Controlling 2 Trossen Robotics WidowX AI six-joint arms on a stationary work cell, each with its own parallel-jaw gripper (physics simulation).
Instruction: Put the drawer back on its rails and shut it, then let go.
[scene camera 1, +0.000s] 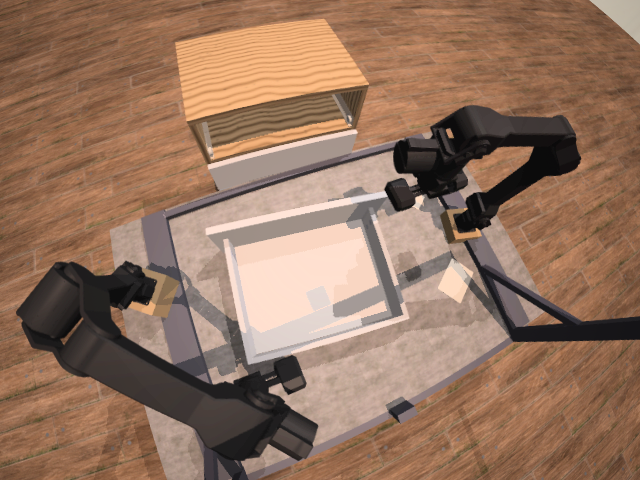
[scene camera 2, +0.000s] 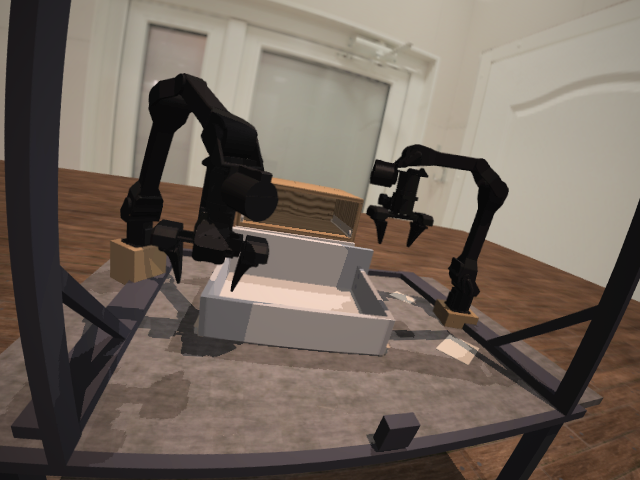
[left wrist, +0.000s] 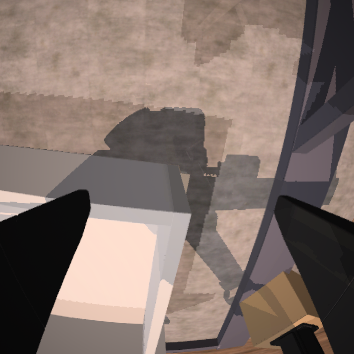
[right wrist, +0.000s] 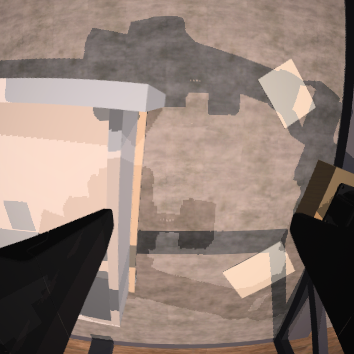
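Seen in the pictures: left gripper, fingertip midpoint: (scene camera 2: 205, 286) (left wrist: 185, 202); right gripper, fingertip midpoint: (scene camera 1: 413, 202) (scene camera 2: 393, 245) (right wrist: 204, 220); left arm's base, link origin: (scene camera 1: 141, 289) (scene camera 2: 139, 242) (left wrist: 294, 334); right arm's base, link origin: (scene camera 1: 464, 222) (scene camera 2: 457, 308) (right wrist: 345, 207).
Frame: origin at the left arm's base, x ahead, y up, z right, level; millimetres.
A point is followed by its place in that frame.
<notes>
The white drawer (scene camera 1: 294, 268) @[x 342, y -78, z -165 mm] (scene camera 2: 310, 330) @[x 494, y -51, z -13 mm] (left wrist: 135, 185) @[x 335, y -39, z 73 mm] (right wrist: 80, 92) @[x 490, y 58, z -355 mm] lies upright on the work surface, its taller, wider panel toward the cabinet. The wooden cabinet (scene camera 1: 268, 62) @[x 151, y 180, z -607 mm] (scene camera 2: 315, 188) @[x 219, y 180, z -603 mm] stands behind, its upper bay open with a rail (scene camera 1: 343, 108) @[x 365, y 36, z -656 mm] (scene camera 2: 341, 226) @[x 324, y 38, z -719 mm] on the inner right wall and another rail (scene camera 1: 207, 139) @[x 14, y 29, z -435 mm] on the left. My left gripper (scene camera 1: 258, 384) @[x 328, y 30, z 114 mm] (scene camera 2: 206, 285) @[x 328, y 30, z 114 mm] (left wrist: 185, 202) @[x 328, y 30, z 114 mm] is open and empty near the drawer's near left corner, apart from it. My right gripper (scene camera 1: 429, 188) (scene camera 2: 395, 243) @[x 585, y 94, z -346 mm] (right wrist: 204, 220) @[x 585, y 94, z -346 mm] is open and empty, high beyond the right end of the taller panel.
A pale front panel (scene camera 1: 281, 160) @[x 223, y -38, z -463 mm] closes the cabinet's lower part. A dark frame bar (scene camera 1: 289, 175) @[x 252, y -81, z -445 mm] runs between cabinet and work surface. A small dark block (scene camera 1: 400, 409) @[x 685, y -64, z 131 mm] (scene camera 2: 396, 431) @[x 694, y -53, z 154 mm] sits at the near edge. A dark diagonal brace (scene camera 1: 532, 294) @[x 977, y 42, z -210 mm] (scene camera 2: 547, 324) @[x 977, y 46, z -195 mm] stands at the right.
</notes>
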